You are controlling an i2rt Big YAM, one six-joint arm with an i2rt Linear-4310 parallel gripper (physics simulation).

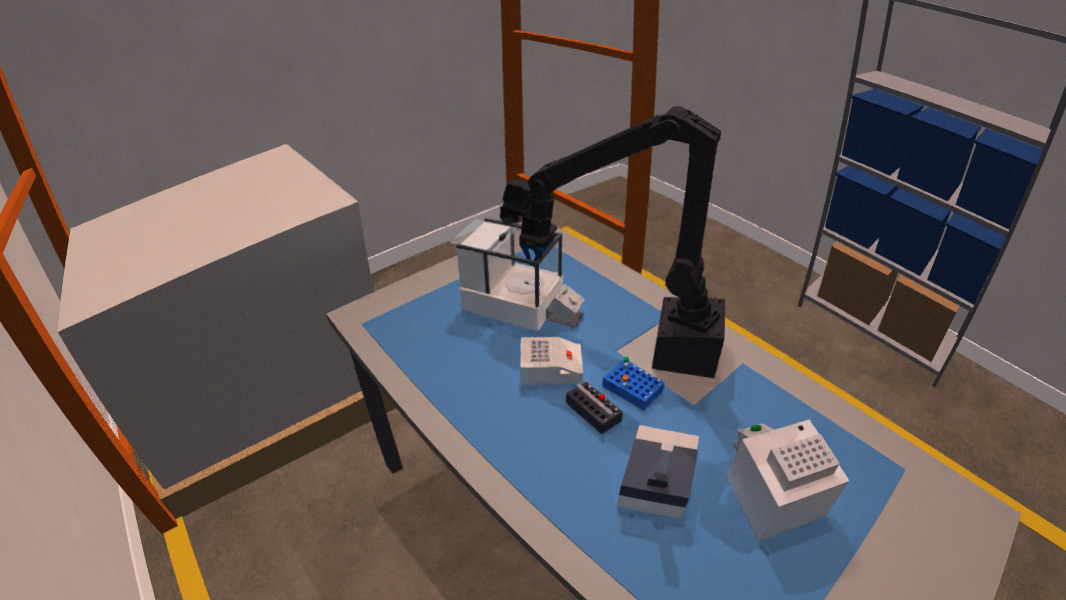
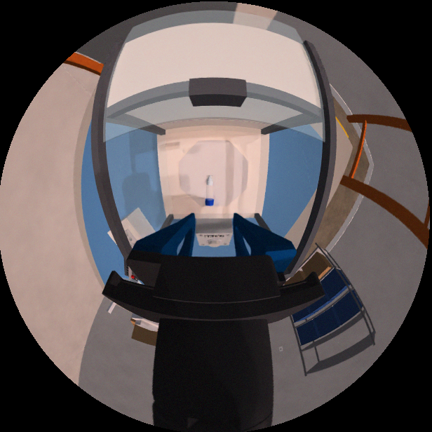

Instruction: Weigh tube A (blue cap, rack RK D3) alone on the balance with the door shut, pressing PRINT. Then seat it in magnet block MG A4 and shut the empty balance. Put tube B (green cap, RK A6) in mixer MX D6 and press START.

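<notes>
Tube A [image 2: 210, 192], clear with a blue cap, lies on its side on the balance pan [image 2: 192, 160] [image 1: 514, 280]. The balance [image 1: 498, 306] stands at the table's far left, its glass top panel slid to the rear and its top open. My gripper [image 1: 531, 257] [image 2: 213, 217] is partly open and empty, pointing down at the balance's open top, above the capped end of the tube. The green-capped tube B [image 1: 625, 360] stands in the blue rack [image 1: 646, 396]. A black block [image 1: 584, 411] beside it, which looks like the magnet block, bears a red-capped tube. Printed labels are unreadable.
The balance's dark frame bars surround the gripper. Its control panel [image 1: 567, 301] [image 2: 214, 237] stands beside it. A white device [image 1: 549, 371] with a red button, a dark-lidded box [image 1: 660, 471] and a tall white box [image 1: 783, 500] with a hole grid and a green button [image 1: 755, 427] stand on the mat.
</notes>
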